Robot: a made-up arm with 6 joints. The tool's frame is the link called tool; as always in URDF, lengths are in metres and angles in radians. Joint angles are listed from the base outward.
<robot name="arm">
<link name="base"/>
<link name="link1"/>
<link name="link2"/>
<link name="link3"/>
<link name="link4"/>
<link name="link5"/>
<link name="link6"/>
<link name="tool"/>
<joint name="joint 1" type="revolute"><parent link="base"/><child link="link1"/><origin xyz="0.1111 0.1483 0.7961"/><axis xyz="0.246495 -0.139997 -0.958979"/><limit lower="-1.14" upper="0.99"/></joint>
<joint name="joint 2" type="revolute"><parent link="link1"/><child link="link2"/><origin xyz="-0.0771 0.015 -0.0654"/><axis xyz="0.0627 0.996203 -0.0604"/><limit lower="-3.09" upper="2.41"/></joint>
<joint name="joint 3" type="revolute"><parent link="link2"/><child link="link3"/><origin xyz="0.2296 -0.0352 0.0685"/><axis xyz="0 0 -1"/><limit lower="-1.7" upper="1.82"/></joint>
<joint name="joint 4" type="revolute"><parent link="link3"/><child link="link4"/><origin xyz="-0.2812 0.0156 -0.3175"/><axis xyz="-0.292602 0.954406 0.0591"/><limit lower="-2.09" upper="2.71"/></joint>
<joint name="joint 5" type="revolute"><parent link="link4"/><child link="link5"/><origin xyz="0.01 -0.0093 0.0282"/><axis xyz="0 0 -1"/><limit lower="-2.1" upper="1.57"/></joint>
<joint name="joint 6" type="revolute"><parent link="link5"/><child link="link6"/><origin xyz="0.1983 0.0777 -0.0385"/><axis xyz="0.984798 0.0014 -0.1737"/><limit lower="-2.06" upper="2.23"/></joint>
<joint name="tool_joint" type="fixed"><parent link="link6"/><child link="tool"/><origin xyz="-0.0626 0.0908 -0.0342" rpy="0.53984 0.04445 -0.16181"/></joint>
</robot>
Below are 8 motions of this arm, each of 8 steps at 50 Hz.
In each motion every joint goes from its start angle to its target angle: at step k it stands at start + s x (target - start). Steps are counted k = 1, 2, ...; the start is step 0. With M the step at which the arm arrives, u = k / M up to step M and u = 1 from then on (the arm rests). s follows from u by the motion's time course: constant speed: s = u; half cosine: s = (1 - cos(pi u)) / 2; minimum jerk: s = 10 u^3 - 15 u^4 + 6 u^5.
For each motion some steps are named. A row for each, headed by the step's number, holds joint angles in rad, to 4 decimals.
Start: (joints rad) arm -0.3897 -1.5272 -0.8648 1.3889 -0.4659 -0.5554
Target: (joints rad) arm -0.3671 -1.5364 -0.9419 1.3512 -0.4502 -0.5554
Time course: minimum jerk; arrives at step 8
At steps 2, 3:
2: -0.3874 -1.5282 -0.8728 1.3850 -0.4643 -0.5554
3: -0.3835 -1.5297 -0.8860 1.3785 -0.4616 -0.5554

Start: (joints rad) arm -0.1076 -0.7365 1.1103 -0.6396 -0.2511 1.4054
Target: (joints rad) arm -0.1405 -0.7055 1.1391 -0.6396 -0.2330 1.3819
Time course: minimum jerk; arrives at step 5
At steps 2, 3, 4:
2: -0.1180 -0.7267 1.1194 -0.6396 -0.2454 1.3979
3: -0.1301 -0.7153 1.1300 -0.6396 -0.2387 1.3894
4: -0.1386 -0.7073 1.1374 -0.6396 -0.2340 1.3833

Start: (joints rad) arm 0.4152 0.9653 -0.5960 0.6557 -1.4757 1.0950
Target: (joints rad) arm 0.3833 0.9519 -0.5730 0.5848 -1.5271 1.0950
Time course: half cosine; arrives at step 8
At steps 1, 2, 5, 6, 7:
1: 0.4140 0.9648 -0.5951 0.6530 -1.4777 1.0950
2: 0.4105 0.9633 -0.5926 0.6453 -1.4832 1.0950
5: 0.3931 0.9560 -0.5801 0.6067 -1.5112 1.0950
6: 0.3880 0.9539 -0.5764 0.5952 -1.5196 1.0950
7: 0.3845 0.9524 -0.5739 0.5875 -1.5251 1.0950

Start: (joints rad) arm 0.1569 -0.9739 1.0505 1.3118 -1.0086 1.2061
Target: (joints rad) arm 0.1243 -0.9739 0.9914 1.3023 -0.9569 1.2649
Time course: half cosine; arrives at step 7
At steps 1, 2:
1: 0.1553 -0.9739 1.0476 1.3113 -1.0060 1.2090
2: 0.1508 -0.9739 1.0394 1.3100 -0.9989 1.2172

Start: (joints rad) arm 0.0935 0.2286 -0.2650 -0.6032 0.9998 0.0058
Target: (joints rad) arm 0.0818 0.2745 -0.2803 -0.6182 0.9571 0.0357
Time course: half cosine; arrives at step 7
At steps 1, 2, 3, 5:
1: 0.0929 0.2309 -0.2658 -0.6039 0.9977 0.0073
2: 0.0913 0.2372 -0.2679 -0.6060 0.9918 0.0114
3: 0.0890 0.2464 -0.2709 -0.6090 0.9832 0.0174
5: 0.0840 0.2659 -0.2774 -0.6154 0.9651 0.0301

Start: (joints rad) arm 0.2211 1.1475 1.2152 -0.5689 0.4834 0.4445
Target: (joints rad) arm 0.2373 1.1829 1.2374 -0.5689 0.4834 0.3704
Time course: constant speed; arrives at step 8
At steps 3, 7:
3: 0.2272 1.1608 1.2235 -0.5689 0.4834 0.4167
7: 0.2353 1.1785 1.2346 -0.5689 0.4834 0.3797

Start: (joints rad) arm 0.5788 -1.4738 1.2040 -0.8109 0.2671 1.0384
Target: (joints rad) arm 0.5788 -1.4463 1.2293 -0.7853 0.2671 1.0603
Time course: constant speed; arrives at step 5
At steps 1, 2, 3, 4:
1: 0.5788 -1.4683 1.2091 -0.8058 0.2671 1.0428
2: 0.5788 -1.4628 1.2141 -0.8007 0.2671 1.0472
3: 0.5788 -1.4573 1.2192 -0.7955 0.2671 1.0515
4: 0.5788 -1.4518 1.2242 -0.7904 0.2671 1.0559

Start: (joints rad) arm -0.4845 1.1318 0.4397 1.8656 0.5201 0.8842
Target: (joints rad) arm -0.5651 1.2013 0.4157 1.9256 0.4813 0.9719
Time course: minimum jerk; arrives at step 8
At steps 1, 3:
1: -0.4858 1.1329 0.4393 1.8666 0.5195 0.8856
3: -0.5067 1.1509 0.4331 1.8821 0.5094 0.9083

